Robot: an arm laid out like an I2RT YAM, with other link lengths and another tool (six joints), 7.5 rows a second.
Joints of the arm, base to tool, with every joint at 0 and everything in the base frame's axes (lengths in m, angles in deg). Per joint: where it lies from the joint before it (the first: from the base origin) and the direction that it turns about. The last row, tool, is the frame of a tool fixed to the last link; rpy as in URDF.
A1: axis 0 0 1 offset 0 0 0.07
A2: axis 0 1 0 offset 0.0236 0.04 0.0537
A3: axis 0 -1 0 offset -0.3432 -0.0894 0
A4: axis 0 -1 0 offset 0.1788 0.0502 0.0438
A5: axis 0 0 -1 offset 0.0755 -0.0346 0.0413
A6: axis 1 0 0 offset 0.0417 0 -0.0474
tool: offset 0.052 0.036 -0.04 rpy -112.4 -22.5 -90
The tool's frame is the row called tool.
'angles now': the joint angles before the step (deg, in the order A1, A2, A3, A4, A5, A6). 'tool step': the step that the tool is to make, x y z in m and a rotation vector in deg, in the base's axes. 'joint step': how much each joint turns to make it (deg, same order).
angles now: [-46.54, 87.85, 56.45, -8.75, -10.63, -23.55]
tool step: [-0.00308, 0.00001, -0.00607, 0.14, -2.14, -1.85]
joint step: [-0.93, -0.54, -3.66, 4.83, -0.34, 1.90]
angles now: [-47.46, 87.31, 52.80, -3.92, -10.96, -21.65]
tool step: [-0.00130, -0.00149, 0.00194, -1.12, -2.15, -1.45]
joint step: [-0.57, -0.90, -1.68, 3.29, 0.19, 1.22]
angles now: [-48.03, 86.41, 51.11, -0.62, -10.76, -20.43]
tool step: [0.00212, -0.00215, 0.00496, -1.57, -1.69, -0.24]
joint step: [0.00, -0.52, -0.23, 2.07, 0.08, 0.31]
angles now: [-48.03, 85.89, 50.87, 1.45, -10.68, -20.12]
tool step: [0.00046, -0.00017, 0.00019, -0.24, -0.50, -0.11]
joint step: [0.00, -0.09, -0.39, 0.86, -0.03, 0.24]
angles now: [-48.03, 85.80, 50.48, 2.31, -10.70, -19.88]
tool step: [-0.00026, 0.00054, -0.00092, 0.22, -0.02, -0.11]
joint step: [0.00, 0.00, -0.26, 0.15, 0.00, 0.20]
